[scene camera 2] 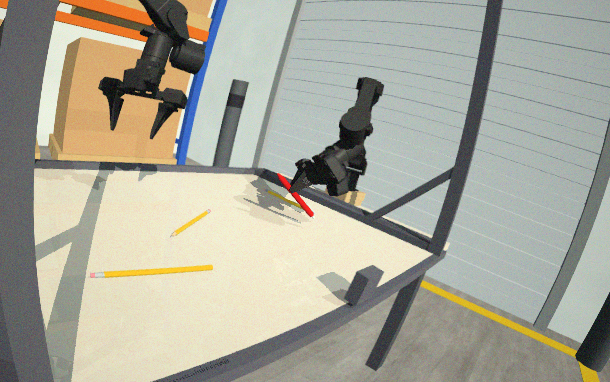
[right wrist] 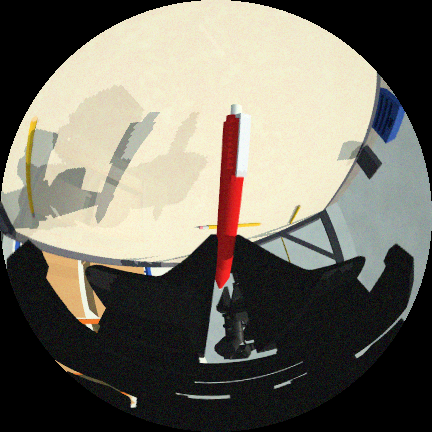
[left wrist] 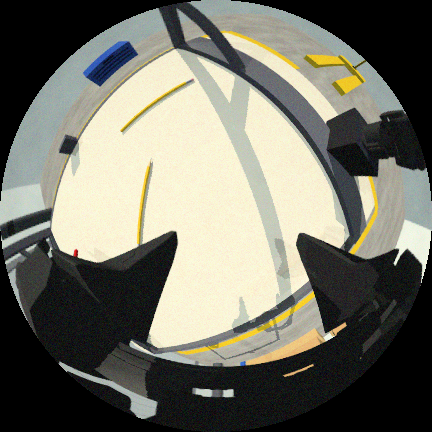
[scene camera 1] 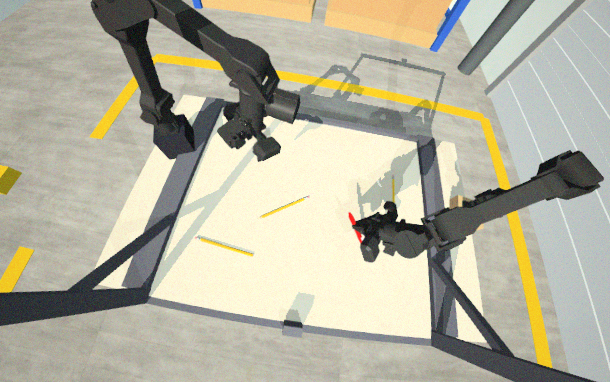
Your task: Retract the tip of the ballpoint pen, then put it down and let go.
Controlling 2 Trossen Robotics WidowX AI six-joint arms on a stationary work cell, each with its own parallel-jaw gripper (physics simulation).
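Places are measured from the left arm's base along level axes (x ahead, y left, z up), in centimetres.
Where they show: left gripper, fingertip midpoint: (scene camera 2: 131,134) (right wrist: 229,285) (left wrist: 240,238) (scene camera 1: 250,150); right gripper, fingertip midpoint: (scene camera 2: 289,191) (right wrist: 224,240) (scene camera 1: 353,224); left arm's base, link origin: (left wrist: 368,140) (scene camera 1: 169,127).
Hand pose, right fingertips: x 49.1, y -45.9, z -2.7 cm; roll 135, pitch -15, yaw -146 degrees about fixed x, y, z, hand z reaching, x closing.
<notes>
Things, the pixels of their centre, and the offset from my right fingertips. Level surfaces: height alone.
- red ballpoint pen, body centre: (right wrist: 228,223) (scene camera 2: 296,195) (left wrist: 74,258) (scene camera 1: 356,229) dx +0.8, dy -1.5, dz -0.5 cm
- table, surface height: dz -8.0 cm
- third pencil, body centre: (scene camera 2: 285,199) (scene camera 1: 393,197) dx +21.6, dy +6.6, dz -7.6 cm
- dark bracket, body centre: (scene camera 2: 364,285) (right wrist: 368,161) (scene camera 1: 292,328) (left wrist: 67,144) dx -24.2, dy -21.6, dz -4.9 cm
The red ballpoint pen (scene camera 1: 351,218) (scene camera 2: 303,204) (left wrist: 76,253) (right wrist: 230,200) has a white clip and a white button. In the right wrist view the button stands out at the top end and the red cone points down between the fingers; no separate writing point can be made out. My right gripper (scene camera 1: 356,228) (scene camera 2: 292,190) (right wrist: 224,240) is shut on the pen near its cone end. It holds the pen tilted above the table (scene camera 1: 325,275) (scene camera 2: 275,310), apart from its shadow. My left gripper (scene camera 2: 132,134) (left wrist: 240,238) is open and empty, high at the picture's left in scene camera 2.
Two yellow pencils (scene camera 1: 285,206) (scene camera 1: 226,246) lie left of the pen in scene camera 1. A third pencil (scene camera 1: 393,189) (scene camera 2: 285,199) (right wrist: 30,165) lies near my right gripper, partly in shadow. A dark bracket (scene camera 1: 292,327) (scene camera 2: 365,285) stands at the table's edge.
</notes>
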